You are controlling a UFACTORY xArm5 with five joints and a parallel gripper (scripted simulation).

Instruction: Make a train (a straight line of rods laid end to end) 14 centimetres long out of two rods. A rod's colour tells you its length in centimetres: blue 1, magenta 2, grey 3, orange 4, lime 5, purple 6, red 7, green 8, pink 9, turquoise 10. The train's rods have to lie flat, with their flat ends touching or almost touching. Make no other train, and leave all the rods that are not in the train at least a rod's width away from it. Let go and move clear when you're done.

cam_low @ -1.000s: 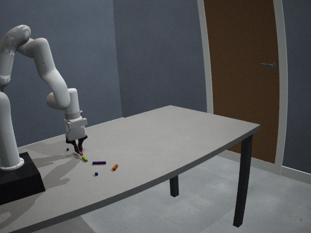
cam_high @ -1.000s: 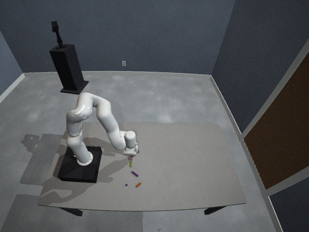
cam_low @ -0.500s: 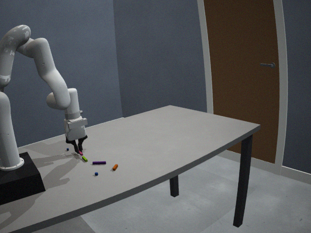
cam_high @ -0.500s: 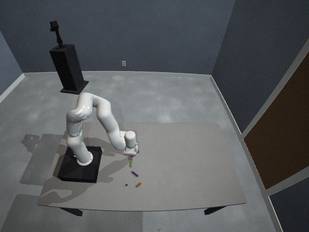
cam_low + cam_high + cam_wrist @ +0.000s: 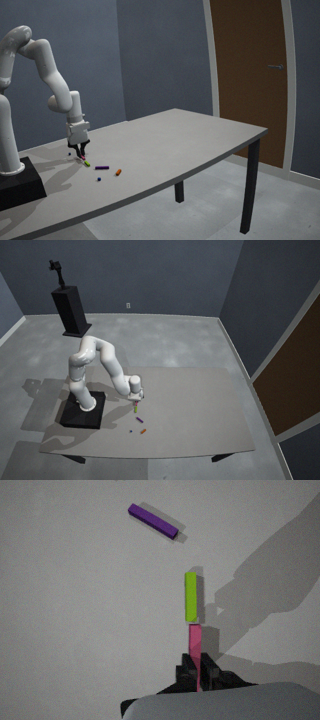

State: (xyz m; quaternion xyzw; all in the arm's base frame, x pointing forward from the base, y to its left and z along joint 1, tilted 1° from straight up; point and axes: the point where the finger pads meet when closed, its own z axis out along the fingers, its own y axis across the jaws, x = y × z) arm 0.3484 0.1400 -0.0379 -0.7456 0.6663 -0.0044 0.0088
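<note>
Now: the pink rod 20 mm below my hand. Also, from my hand: lime rod (70 mm to the right, 30 mm below, 10 mm ahead); orange rod (230 mm to the right, 100 mm ahead, 30 mm below); purple rod (150 mm to the right, 60 mm ahead, 30 mm below).
</note>
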